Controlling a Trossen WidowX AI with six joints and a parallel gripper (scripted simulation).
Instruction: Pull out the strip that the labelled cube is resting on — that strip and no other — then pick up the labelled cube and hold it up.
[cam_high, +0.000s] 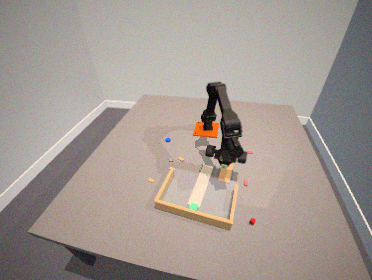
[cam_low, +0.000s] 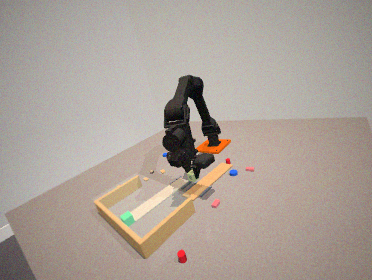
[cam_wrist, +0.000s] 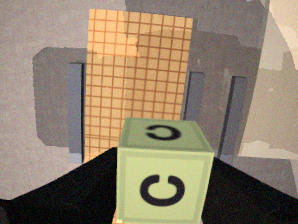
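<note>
Now: gripper tip 6 cm past the gridded strip, 3 cm to the right of it and 4 cm above it. Round my gripper tip: labelled cube 1 cm above.
</note>
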